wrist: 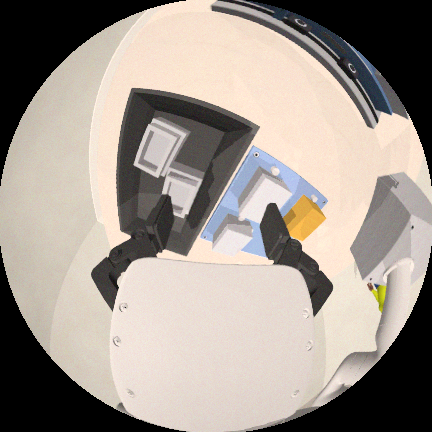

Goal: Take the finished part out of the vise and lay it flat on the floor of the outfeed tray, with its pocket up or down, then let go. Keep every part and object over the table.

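Frame: origin at the arm's base, x ahead, y left, z up, level; millimetres.
Seen in the pictures: gripper, between the fingertips: (218, 210).
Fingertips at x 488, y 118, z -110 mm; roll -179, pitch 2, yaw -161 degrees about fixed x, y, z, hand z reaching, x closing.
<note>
Offsets run from my fingertips to a thing's top centre. "spot": to the spot under its first point.
A dark grey open tray {spot: 35 mm left, 124 mm ahead, 51 mm down} (126, 175) stands left of centre in the wrist view. Two light grey parts with rectangular pockets lie inside it, pockets up: one part {16 mm right, 83 mm ahead, 36 mm down} (159, 146) toward the far left, the other part {33 mm left, 44 mm ahead, 36 mm down} (182, 191) nearer my left finger. Whether each lies fully flat is hard to tell. My gripper (218, 210) is open with nothing between its fingers; the left finger shows over the tray's near part, the right one over a blue board. A blue and grey structure (327, 52) at the upper right shows partly; I cannot tell whether it is the vise.
The blue board {spot: 42 mm right, 100 mm back, 74 mm down} (294, 181) right beside the tray bears small white pegs, a larger light grey block {4 mm right, 60 mm back, 38 mm down} (264, 192), a smaller light grey block {85 mm left, 57 mm back, 38 mm down} (231, 239) and an orange block {3 mm right, 149 mm back, 39 mm down} (305, 218). A grey housing (395, 225) with a pale tube (395, 310) stands at the right.
</note>
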